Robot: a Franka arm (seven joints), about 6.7 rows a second.
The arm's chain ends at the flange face. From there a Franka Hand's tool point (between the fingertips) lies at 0.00 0.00 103.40 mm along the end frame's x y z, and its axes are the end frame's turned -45 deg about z.
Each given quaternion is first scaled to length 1.
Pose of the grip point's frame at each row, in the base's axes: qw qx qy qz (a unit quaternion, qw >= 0); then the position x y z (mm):
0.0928 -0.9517 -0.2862 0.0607 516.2 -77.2 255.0
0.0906 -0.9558 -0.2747 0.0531 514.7 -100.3 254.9
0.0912 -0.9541 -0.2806 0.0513 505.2 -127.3 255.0
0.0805 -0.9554 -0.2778 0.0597 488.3 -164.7 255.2
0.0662 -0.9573 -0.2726 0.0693 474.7 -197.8 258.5
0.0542 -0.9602 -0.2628 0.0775 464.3 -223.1 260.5
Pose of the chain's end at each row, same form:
0.0625 -0.9888 0.0998 0.0916 533.6 -91.9 355.9
0.0634 -0.9881 0.1120 0.0837 530.3 -115.2 356.0
0.0646 -0.9889 0.1059 0.0823 520.6 -142.3 356.1
0.0515 -0.9890 0.1090 0.0860 504.7 -177.2 356.5
0.0346 -0.9888 0.1145 0.0894 492.2 -207.0 360.0
0.0204 -0.9877 0.1247 0.0923 482.6 -229.7 362.1

